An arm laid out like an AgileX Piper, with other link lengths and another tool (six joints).
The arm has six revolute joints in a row. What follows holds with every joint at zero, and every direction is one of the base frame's.
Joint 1 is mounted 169.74 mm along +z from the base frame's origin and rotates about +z.
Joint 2 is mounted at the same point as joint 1 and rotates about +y.
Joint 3 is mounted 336.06 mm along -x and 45.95 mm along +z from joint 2 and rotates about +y.
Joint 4 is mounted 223.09 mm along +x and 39.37 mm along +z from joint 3 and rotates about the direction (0.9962, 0, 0.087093).
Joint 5 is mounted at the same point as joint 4 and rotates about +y.
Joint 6 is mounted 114.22 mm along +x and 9.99 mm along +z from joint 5 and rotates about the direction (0.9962, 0, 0.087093).
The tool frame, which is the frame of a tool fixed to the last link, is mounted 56.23 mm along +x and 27.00 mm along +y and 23.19 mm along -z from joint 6; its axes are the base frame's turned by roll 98.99, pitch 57.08 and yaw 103.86 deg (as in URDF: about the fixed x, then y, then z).
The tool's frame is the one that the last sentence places.
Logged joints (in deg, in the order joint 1, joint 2, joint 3, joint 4, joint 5, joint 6), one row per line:
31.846 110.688 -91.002 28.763 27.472 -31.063
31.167 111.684 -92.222 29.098 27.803 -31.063
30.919 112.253 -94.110 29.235 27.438 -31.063
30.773 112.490 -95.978 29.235 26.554 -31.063
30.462 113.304 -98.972 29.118 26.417 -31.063
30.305 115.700 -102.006 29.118 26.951 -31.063
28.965 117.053 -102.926 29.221 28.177 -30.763
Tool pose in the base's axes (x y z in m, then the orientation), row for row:
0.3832 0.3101 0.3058 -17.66 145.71 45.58
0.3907 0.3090 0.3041 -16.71 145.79 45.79
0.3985 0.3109 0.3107 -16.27 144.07 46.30
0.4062 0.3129 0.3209 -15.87 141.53 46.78
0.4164 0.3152 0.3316 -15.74 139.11 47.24
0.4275 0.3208 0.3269 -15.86 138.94 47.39
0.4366 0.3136 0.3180 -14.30 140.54 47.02
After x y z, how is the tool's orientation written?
As a rotation vector, in degrees.
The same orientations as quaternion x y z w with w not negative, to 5 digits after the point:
-0.11189 0.92320 0.28879 0.22758
-0.10586 0.92357 0.29008 0.22731
-0.10377 0.91887 0.29530 0.24024
-0.10224 0.91177 0.30137 0.25963
-0.10234 0.90447 0.30715 0.27771
-0.10316 0.90374 0.30825 0.27854
-0.09253 0.90936 0.30424 0.26820

